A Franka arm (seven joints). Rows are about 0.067 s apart.
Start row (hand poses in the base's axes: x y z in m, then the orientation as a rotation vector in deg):
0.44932, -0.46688, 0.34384, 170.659, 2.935, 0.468
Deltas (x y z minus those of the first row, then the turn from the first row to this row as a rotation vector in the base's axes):
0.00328, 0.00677, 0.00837, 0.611, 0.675, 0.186
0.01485, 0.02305, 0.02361, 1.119, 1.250, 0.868
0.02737, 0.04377, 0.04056, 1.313, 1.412, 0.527
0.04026, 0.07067, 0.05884, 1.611, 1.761, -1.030
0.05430, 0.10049, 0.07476, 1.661, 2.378, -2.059
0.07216, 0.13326, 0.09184, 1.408, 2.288, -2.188
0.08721, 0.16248, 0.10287, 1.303, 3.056, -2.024
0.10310, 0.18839, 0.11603, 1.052, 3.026, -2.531
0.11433, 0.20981, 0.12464, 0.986, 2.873, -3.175
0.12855, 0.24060, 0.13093, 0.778, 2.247, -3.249
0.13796, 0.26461, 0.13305, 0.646, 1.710, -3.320
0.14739, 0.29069, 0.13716, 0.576, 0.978, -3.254
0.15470, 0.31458, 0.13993, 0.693, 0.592, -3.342
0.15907, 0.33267, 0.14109, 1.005, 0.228, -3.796
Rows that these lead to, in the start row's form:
0.45260, -0.46011, 0.35221, 171.276, 3.302, -0.501
0.46417, -0.44383, 0.36745, 171.767, 4.400, -1.267
0.47669, -0.42311, 0.38440, 171.973, 3.912, -1.548
0.48958, -0.39621, 0.40268, 172.302, 1.621, -2.257
0.50362, -0.36639, 0.41860, 172.352, 0.151, -3.309
0.52148, -0.33362, 0.43568, 172.100, -0.053, -3.192
0.53653, -0.30440, 0.44671, 171.985, 0.287, -4.325
0.55242, -0.27849, 0.45987, 171.732, -0.475, -4.343
0.56365, -0.25707, 0.46848, 171.660, -1.458, -4.192
0.57787, -0.22628, 0.47477, 171.459, -1.642, -3.266
0.58728, -0.20227, 0.47689, 171.328, -1.812, -2.473
0.59671, -0.17619, 0.48100, 171.258, -1.801, -1.373
0.60402, -0.15230, 0.48377, 171.369, -1.981, -0.804
0.60839, -0.13421, 0.48493, 171.667, -2.709, -0.308

